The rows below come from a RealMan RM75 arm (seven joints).
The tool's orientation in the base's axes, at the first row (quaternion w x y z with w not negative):
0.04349, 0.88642, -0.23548, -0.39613
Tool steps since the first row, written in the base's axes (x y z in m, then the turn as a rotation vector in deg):
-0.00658, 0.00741, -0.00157, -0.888, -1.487, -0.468
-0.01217, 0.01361, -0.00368, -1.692, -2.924, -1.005
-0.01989, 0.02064, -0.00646, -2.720, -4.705, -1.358
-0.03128, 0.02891, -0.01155, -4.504, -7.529, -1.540
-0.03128, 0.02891, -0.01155, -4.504, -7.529, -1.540
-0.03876, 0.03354, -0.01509, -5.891, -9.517, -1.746
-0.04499, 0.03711, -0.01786, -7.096, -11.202, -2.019
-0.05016, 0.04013, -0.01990, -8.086, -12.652, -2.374
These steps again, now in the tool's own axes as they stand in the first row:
-0.00606, -0.00445, 0.00664, 0.480, 1.533, 0.798
-0.01064, -0.00836, 0.01280, 1.033, 2.972, 1.589
-0.01637, -0.01236, 0.02104, 1.487, 4.849, 2.378
-0.02318, -0.01666, 0.03365, 1.862, 7.985, 3.482
-0.02318, -0.01666, 0.03365, 1.862, 7.985, 3.482
-0.02717, -0.01883, 0.04198, 2.102, 10.222, 4.407
-0.03048, -0.02033, 0.04877, 2.357, 12.103, 5.280
-0.03342, -0.02156, 0.05423, 2.685, 13.672, 6.079

